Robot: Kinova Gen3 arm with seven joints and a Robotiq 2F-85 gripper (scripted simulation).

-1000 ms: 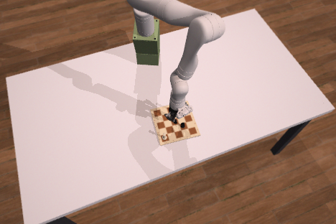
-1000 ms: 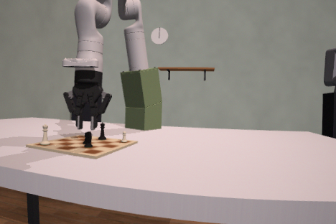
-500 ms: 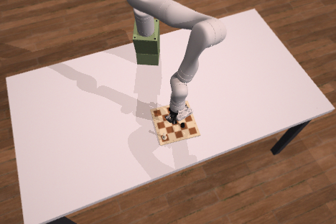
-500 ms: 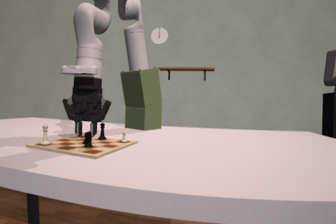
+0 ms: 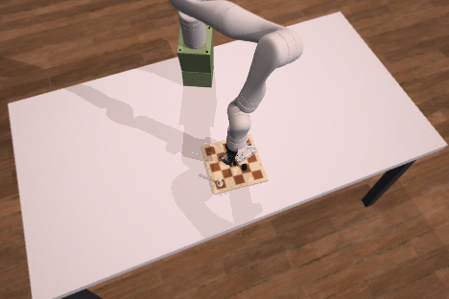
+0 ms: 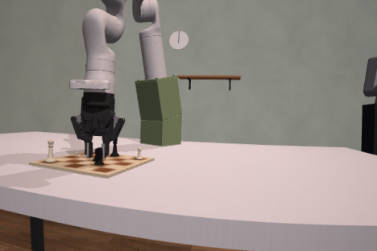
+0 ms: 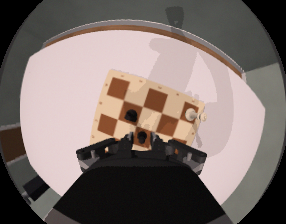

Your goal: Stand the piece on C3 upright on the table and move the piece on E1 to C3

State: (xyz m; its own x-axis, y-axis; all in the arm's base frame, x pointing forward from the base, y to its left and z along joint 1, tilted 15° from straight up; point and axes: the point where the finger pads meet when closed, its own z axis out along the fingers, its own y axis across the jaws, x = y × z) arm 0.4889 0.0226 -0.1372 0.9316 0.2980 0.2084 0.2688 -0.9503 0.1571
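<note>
The black pawn is 10 mm below my hand. From my hand the other things lie so: white pawn (80 mm to the left, 80 mm behind, 10 mm below); black piece (80 mm behind); chessboard (30 mm below).
</note>
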